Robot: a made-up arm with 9 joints. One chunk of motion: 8 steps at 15 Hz.
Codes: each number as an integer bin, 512 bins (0 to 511) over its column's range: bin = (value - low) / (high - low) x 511, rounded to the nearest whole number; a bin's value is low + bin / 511 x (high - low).
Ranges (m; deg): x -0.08..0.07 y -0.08..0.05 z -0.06..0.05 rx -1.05..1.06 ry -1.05..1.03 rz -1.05..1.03
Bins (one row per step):
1: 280 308 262 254 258 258
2: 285 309 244 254 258 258
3: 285 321 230 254 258 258
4: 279 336 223 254 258 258
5: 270 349 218 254 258 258
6: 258 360 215 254 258 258
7: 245 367 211 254 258 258
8: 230 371 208 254 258 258
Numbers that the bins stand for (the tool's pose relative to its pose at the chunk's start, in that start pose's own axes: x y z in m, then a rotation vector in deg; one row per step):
1: 0.0022 -0.0016 -0.0036 0.00 0.00 0.00
2: 0.0037 -0.0014 -0.0075 0.00 0.00 0.00
3: 0.0037 0.0017 -0.0105 0.00 0.00 0.00
4: 0.0019 0.0055 -0.0120 0.00 0.00 0.00
5: -0.0007 0.0088 -0.0131 0.00 0.00 0.00
6: -0.0043 0.0116 -0.0137 0.00 0.00 0.00
7: -0.0081 0.0134 -0.0146 0.00 0.00 0.00
8: -0.0125 0.0144 -0.0152 0.00 0.00 0.00

